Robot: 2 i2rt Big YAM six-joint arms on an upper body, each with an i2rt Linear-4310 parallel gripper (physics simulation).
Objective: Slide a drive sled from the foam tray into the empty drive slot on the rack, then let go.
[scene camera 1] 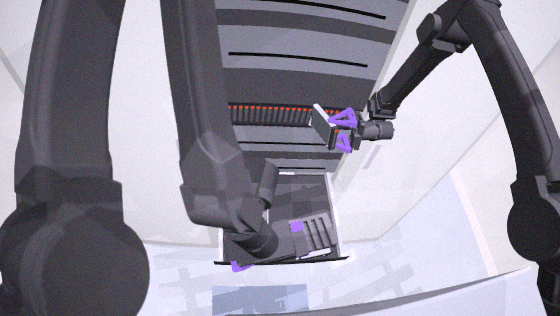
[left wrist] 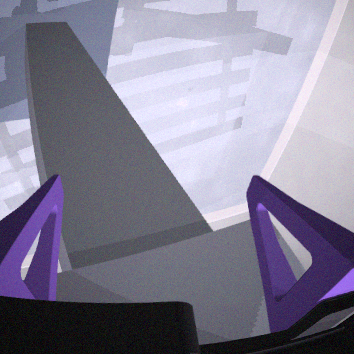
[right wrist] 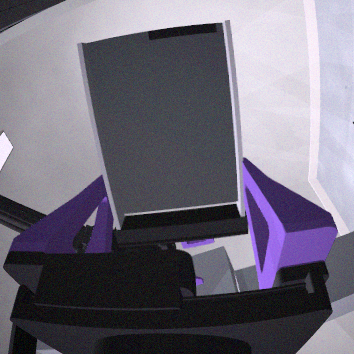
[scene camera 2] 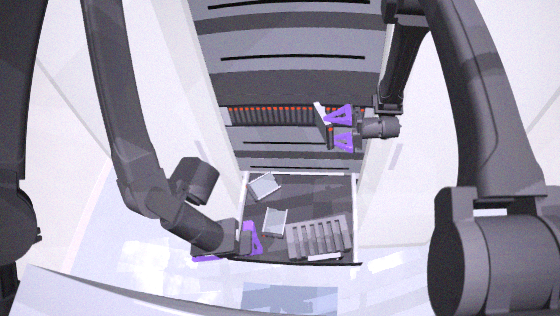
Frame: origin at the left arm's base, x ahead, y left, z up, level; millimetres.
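Seen in the pictures: left gripper, fingertip midpoint: [scene camera 1: 276,256] [left wrist: 157,183] [right wrist: 208,258] [scene camera 2: 241,253]; right gripper, fingertip midpoint: [scene camera 1: 326,131] [right wrist: 173,173] [scene camera 2: 324,130].
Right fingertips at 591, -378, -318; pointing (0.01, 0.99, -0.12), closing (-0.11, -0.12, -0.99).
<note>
Pixels of each thing's top centre, then the offset from my right fingertips to it, as dx, dy, dz. "spot": a spot on its surface instead.
- drive sled at its top centre: [right wrist: 87,164] [scene camera 2: 323,112] [scene camera 1: 327,114] +20, +2, +45
- rack at a spot on its surface: [scene camera 2: 300,85] [scene camera 1: 301,86] spot: +112, +66, +63
- slotted foam tray at its top centre: [scene camera 2: 318,236] [scene camera 1: 305,234] -163, +4, -353
- pulled-out drawer at a spot on its surface: [scene camera 2: 355,210] spot: -50, -133, -376
- white piece at its top centre: [scene camera 2: 326,254] [scene camera 1: 317,251] -239, -25, -329
My right gripper [scene camera 1: 333,134] [scene camera 2: 330,131] [right wrist: 173,173] is shut on a drive sled [scene camera 1: 322,129] [scene camera 2: 330,139] [right wrist: 162,125], holding it by its front end before the row of orange-tipped drives [scene camera 1: 270,115] [scene camera 2: 275,116] on the rack [scene camera 1: 300,89] [scene camera 2: 300,85]. The empty slot cannot be made out; the sled covers part of the row. My left gripper [scene camera 1: 270,247] [scene camera 2: 234,250] [left wrist: 157,183] is open at the drawer's front left, with a dark grey panel between and beyond its fingers in the left wrist view. The slotted foam tray [scene camera 1: 320,232] [scene camera 2: 317,237] lies tilted in the drawer.
Two loose sleds [scene camera 2: 263,186] [scene camera 2: 275,221] lie in the pulled-out drawer [scene camera 1: 336,220] [scene camera 2: 355,210]. A white piece [scene camera 1: 315,253] [scene camera 2: 324,257] lies at the foam tray's front edge. White cabinet walls flank the rack. The left arm covers much of the drawer in scene camera 1.
</note>
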